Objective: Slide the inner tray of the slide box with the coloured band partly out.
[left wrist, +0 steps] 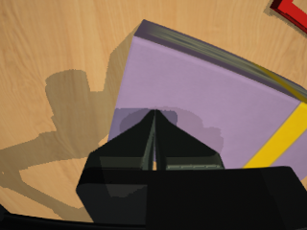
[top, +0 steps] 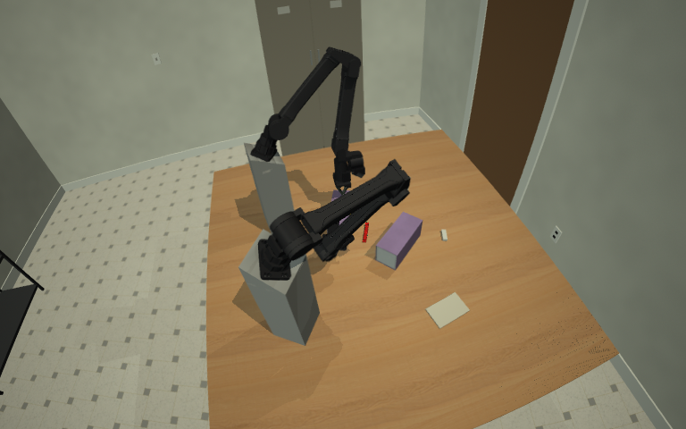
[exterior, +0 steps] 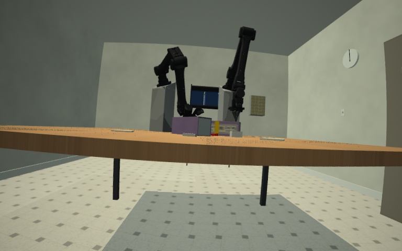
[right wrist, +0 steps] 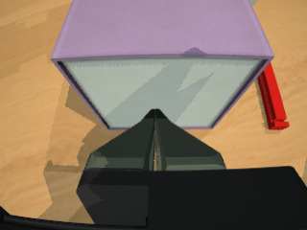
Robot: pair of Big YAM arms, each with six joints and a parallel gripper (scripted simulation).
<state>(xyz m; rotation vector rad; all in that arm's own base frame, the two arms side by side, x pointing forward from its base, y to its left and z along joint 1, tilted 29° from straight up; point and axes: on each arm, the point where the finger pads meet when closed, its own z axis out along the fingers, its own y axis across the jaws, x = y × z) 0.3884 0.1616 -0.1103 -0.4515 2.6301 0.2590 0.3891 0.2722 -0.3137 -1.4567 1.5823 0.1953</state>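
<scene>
Right now the red stick is 140 mm ahead of my right hand, 30 mm below it and 10 mm to the left of it. Round my right hand: cream card (470 mm to the right, 340 mm ahead, 40 mm below).
</scene>
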